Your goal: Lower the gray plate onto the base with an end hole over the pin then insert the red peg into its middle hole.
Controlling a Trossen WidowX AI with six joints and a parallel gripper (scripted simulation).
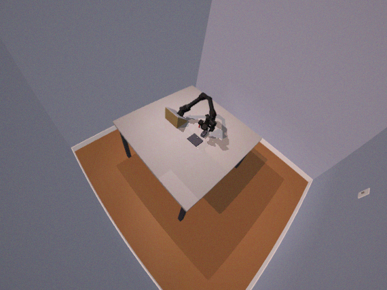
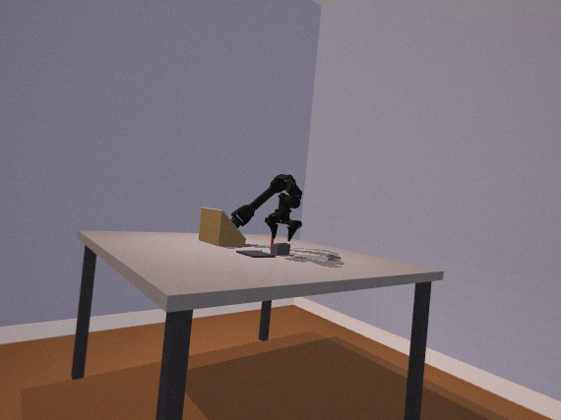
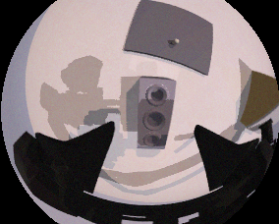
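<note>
Right now the gray plate is 30 mm below my gripper tip. From my gripper tip the other things lie so: dark base: 10 mm behind, 120 mm to the right, 60 mm below; then red peg: 110 mm behind, 40 mm to the left, 30 mm below.
</note>
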